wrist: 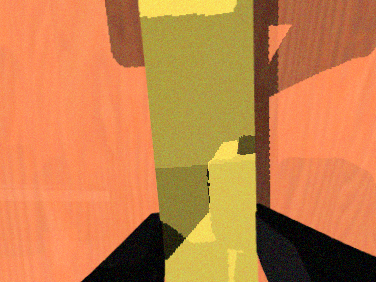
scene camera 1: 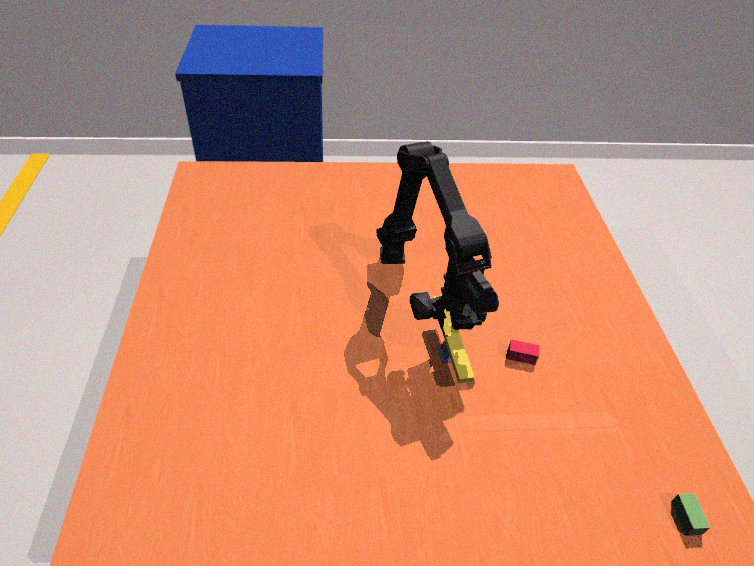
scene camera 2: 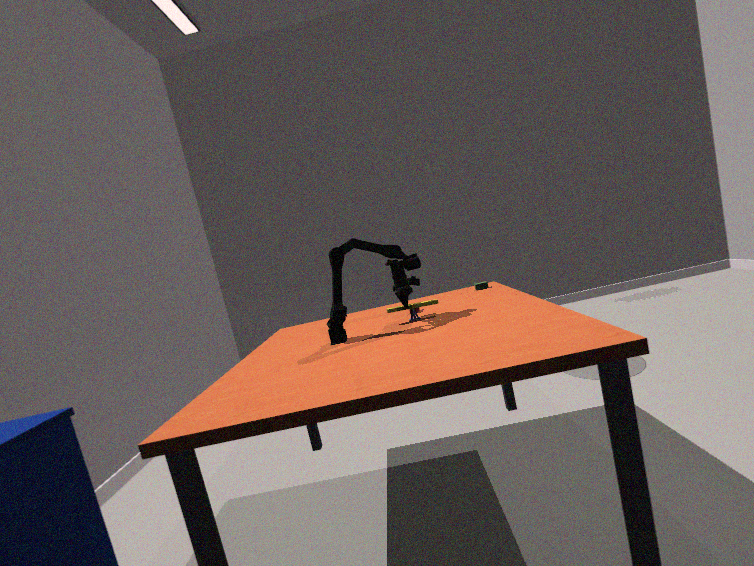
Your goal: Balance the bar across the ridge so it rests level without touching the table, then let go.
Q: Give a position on a yellow bar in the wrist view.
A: At 199,69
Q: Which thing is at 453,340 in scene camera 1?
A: A yellow bar.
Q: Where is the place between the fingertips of my gripper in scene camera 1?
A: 448,327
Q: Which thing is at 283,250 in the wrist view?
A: My gripper.
